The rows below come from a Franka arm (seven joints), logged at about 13 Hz.
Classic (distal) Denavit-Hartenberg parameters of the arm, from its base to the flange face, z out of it. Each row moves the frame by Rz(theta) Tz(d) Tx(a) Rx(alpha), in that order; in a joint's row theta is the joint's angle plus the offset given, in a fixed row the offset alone. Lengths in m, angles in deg.
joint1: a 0; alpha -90; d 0.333; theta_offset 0
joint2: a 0; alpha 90; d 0; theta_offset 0
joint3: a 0.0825; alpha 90; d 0.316; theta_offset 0
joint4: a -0.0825; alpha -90; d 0; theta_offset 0
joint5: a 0; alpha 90; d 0.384; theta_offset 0
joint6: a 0.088; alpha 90; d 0; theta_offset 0
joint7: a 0; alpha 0; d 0.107; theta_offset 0
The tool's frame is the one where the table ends.
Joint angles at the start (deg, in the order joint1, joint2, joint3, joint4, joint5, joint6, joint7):
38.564, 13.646, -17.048, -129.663, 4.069, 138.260, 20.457
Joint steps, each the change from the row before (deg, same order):
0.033, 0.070, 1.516, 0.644, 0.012, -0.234, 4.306
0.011, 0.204, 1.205, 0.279, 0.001, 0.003, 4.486
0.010, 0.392, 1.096, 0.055, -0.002, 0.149, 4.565
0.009, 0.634, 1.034, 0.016, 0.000, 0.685, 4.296
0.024, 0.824, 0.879, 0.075, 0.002, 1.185, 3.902
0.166, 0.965, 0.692, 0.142, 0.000, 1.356, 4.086
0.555, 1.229, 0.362, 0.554, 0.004, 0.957, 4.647
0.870, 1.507, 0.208, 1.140, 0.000, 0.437, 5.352
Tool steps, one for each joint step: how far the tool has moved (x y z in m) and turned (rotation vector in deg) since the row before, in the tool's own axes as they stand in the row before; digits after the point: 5 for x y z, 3 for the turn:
-0.00302, -0.01473, -0.00294, 0.327, 0.145, 2.755
-0.00411, -0.01078, 0.00039, 0.136, -0.046, 3.275
-0.00531, -0.00882, 0.00344, -0.065, -0.233, 3.474
-0.00510, -0.00816, 0.00511, 0.023, 0.024, 3.274
-0.00399, -0.00744, 0.00565, 0.235, 0.343, 3.020
-0.00386, -0.00718, 0.00619, 0.301, 0.439, 3.242
-0.00400, -0.00837, 0.00636, 0.095, 0.347, 3.721
-0.00483, -0.01086, 0.00586, -0.072, 0.280, 4.228

